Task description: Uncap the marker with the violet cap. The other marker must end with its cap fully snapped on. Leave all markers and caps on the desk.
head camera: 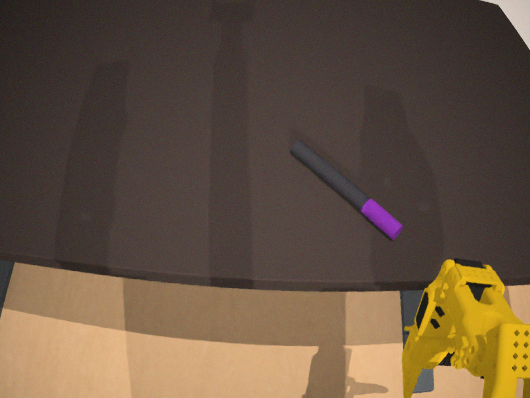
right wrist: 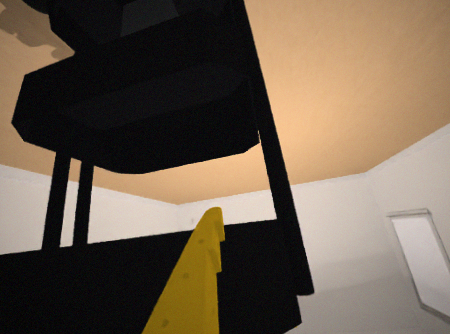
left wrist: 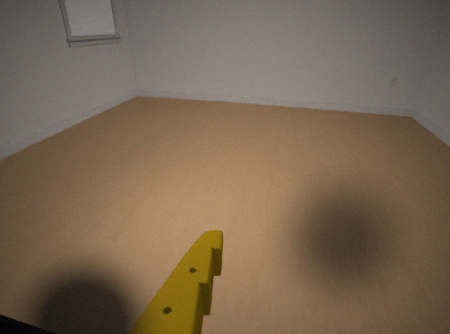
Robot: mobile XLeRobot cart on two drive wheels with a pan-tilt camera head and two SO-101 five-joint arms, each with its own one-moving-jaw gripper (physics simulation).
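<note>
The marker with the violet cap lies diagonally on the dark desk in the head view. Its dark grey barrel points to the upper left, and its violet cap is on the lower right end. The other marker does not show in these views. My right gripper is past the desk's near edge, below and right of the cap, apart from it. One notched jaw shows in the right wrist view, so it is fully open and empty. My left gripper also shows one notched jaw; it is fully open and empty, facing the floor and walls.
The desk's curved near edge runs across the head view, with tan floor below it. Shadows of the robot fall on the desk. The cart's black frame fills much of the right wrist view. Windows are in the walls.
</note>
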